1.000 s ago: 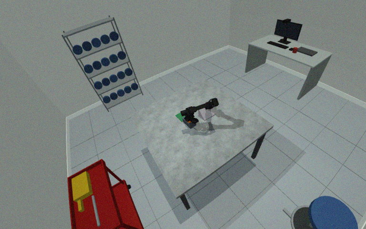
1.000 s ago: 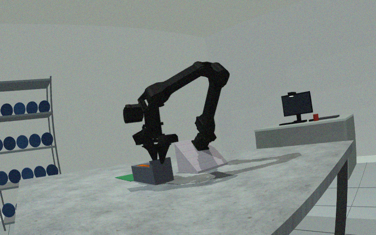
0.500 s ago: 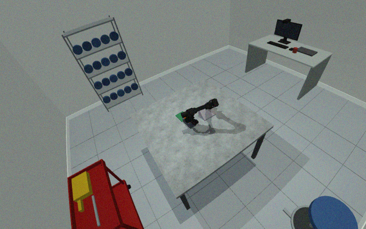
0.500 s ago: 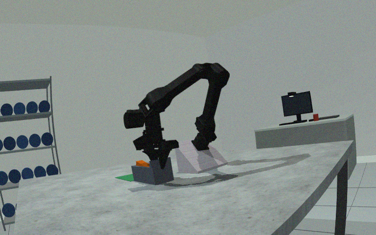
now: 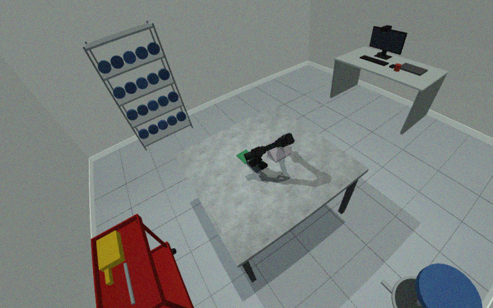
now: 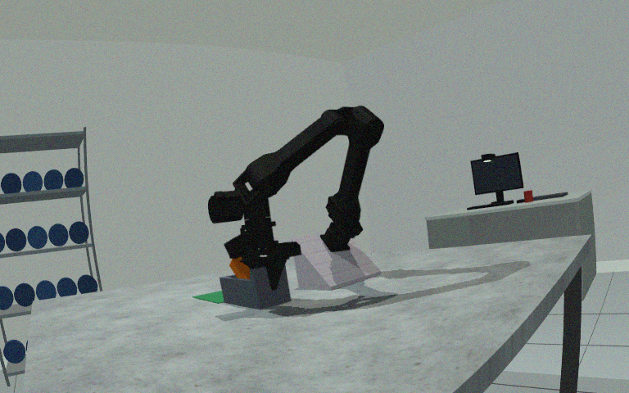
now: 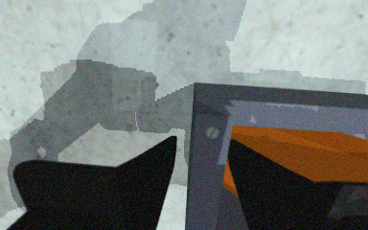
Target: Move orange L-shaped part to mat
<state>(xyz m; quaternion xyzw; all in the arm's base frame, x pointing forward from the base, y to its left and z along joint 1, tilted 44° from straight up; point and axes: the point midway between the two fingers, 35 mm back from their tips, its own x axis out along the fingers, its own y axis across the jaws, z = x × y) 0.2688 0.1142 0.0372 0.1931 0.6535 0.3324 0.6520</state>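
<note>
My gripper tip is 5 cm to the left of the orange L-shaped part and 1 cm below it. Also, from my gripper tip: green mat: 22 cm to the right, 5 cm below, 3 cm ahead.
</note>
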